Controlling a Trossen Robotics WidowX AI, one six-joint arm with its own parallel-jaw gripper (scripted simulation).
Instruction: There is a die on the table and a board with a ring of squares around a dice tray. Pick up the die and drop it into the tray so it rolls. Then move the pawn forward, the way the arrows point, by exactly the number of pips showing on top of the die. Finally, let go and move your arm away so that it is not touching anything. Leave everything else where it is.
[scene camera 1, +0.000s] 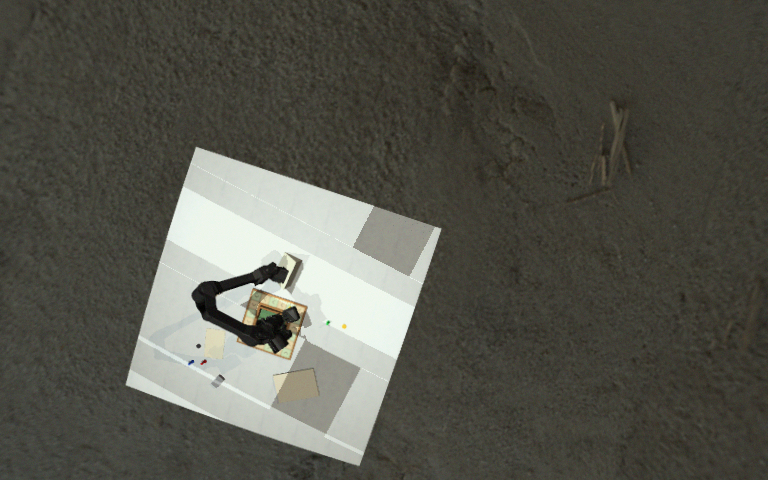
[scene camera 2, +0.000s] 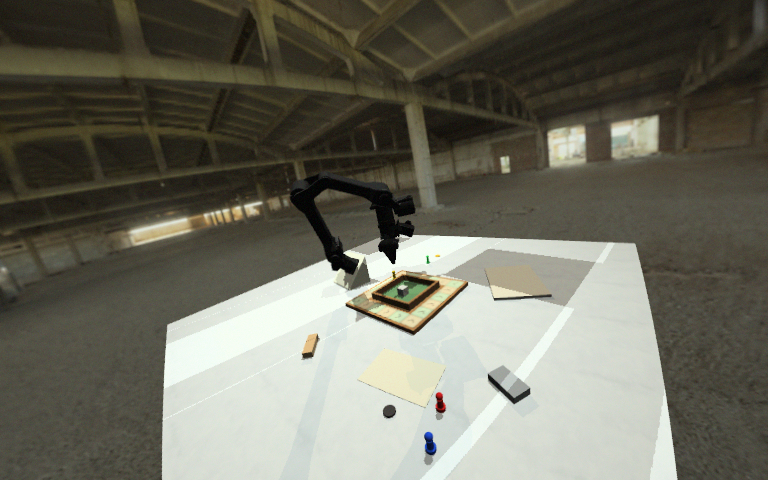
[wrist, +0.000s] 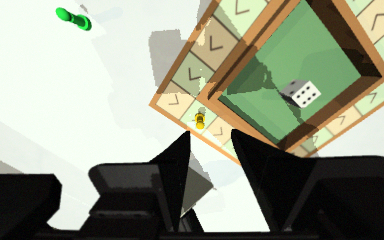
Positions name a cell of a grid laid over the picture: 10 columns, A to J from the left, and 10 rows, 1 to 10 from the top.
Labels:
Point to my gripper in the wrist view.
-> F6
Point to a grey block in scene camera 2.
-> G9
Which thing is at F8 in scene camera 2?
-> A cream sheet.

